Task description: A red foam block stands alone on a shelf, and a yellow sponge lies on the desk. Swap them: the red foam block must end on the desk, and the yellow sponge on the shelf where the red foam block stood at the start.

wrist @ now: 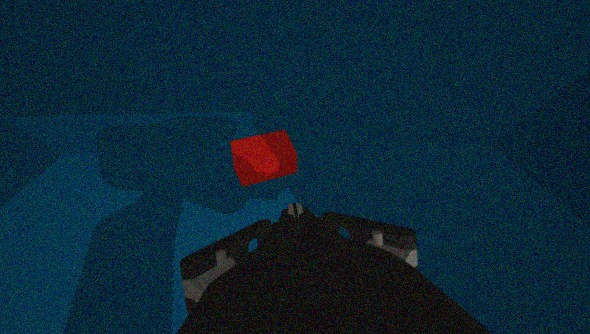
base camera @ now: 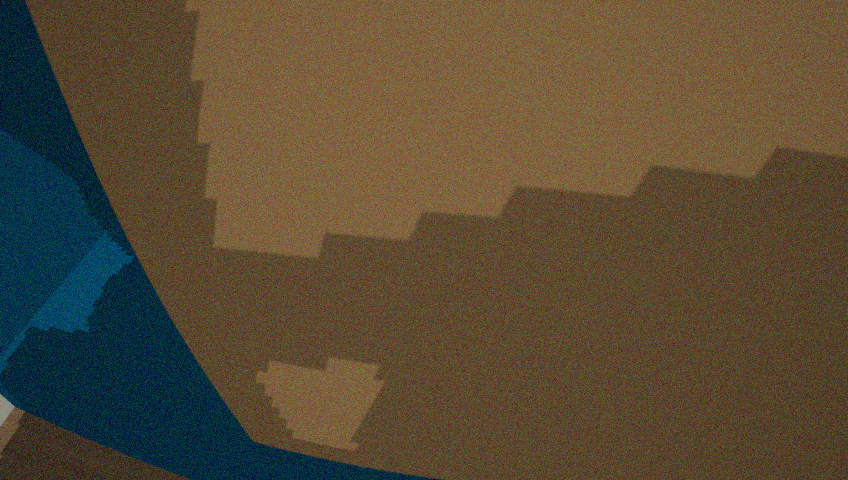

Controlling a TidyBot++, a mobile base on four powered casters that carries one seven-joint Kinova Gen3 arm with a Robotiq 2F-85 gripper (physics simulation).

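Frame: origin at the arm's base, x ahead, y left, z up, level; centimetres.
Where they show: gripper, fingertip midpoint: [wrist: 295, 212].
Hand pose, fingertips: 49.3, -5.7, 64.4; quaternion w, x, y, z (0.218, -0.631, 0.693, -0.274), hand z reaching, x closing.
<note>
After its pixels a point has its place, as x, y, z.
The red foam block [wrist: 264, 158] {58.3, -3.2, 63.9} shows near the middle of the wrist view, on a dark blue surface, with part of its face in shadow. My gripper [wrist: 295, 212] {49.3, -5.7, 64.4} is shut, with its fingertips together and nothing between them. In the wrist view the fingertips appear just below the block and a little to its right, with a gap between them and the block. The yellow sponge does not show in either view. The gripper does not show in the base camera view.
Blue surfaces surround the block in the wrist view, with dark shadows to the left and below. In the base camera view a large brown surface [base camera: 535, 327] {20.9, -2.4, -17.1} with lit patches fills most of the picture, and a dark blue area [base camera: 136, 368] {28.6, 24.4, -32.0} borders it at the left and bottom.
</note>
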